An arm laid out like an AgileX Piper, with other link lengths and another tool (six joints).
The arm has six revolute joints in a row. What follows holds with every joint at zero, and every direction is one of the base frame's.
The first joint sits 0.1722 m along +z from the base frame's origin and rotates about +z.
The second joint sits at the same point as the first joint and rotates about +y.
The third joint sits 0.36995 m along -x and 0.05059 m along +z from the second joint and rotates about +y.
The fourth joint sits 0.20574 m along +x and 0.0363 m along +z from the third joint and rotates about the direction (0.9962, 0, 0.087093).
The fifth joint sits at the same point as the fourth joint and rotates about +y.
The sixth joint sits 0.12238 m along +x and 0.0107 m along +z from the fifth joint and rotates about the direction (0.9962, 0, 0.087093).
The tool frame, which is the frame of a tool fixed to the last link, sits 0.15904 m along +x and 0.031 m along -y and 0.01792 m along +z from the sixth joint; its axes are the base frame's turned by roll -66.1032, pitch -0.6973 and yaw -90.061 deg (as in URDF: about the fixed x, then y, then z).
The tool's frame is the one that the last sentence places.
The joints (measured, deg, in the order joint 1, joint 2, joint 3, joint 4, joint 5, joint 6), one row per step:
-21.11 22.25 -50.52 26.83 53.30 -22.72
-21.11 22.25 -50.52 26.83 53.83 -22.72
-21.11 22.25 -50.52 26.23 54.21 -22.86
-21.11 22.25 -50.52 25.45 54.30 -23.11
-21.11 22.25 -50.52 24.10 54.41 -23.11
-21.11 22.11 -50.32 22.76 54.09 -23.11
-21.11 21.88 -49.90 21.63 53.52 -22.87
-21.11 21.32 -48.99 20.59 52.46 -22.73
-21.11 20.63 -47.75 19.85 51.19 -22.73
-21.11 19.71 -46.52 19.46 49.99 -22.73
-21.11 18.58 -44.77 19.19 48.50 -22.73
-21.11 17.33 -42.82 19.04 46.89 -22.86
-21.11 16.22 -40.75 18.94 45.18 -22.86
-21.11 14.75 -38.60 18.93 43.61 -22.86
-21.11 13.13 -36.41 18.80 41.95 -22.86
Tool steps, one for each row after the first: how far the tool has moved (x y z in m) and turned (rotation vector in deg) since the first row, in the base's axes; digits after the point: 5 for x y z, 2 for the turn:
-0.00054 0.00102 -0.00235 0.05 0.49 0.20
-0.00131 -0.00044 -0.00462 -0.52 1.02 0.05
-0.00190 -0.00311 -0.00570 -1.35 1.34 -0.28
-0.00300 -0.00788 -0.00753 -2.39 1.85 -0.99
-0.00406 -0.01323 -0.00857 -3.44 2.02 -1.84
-0.00496 -0.01815 -0.00980 -4.09 2.01 -2.72
-0.00617 -0.02312 -0.01168 -4.78 1.66 -3.68
-0.00715 -0.02718 -0.01452 -5.35 1.22 -4.47
-0.00875 -0.02951 -0.01692 -5.72 0.50 -5.06
-0.01029 -0.03174 -0.02154 -5.94 -0.22 -5.66
-0.01182 -0.03367 -0.02685 -6.19 -1.01 -6.19
-0.01262 -0.03588 -0.03302 -6.22 -1.67 -6.76
-0.01453 -0.03721 -0.03984 -6.24 -2.48 -7.26
-0.01683 -0.03895 -0.04645 -6.42 -3.45 -7.84

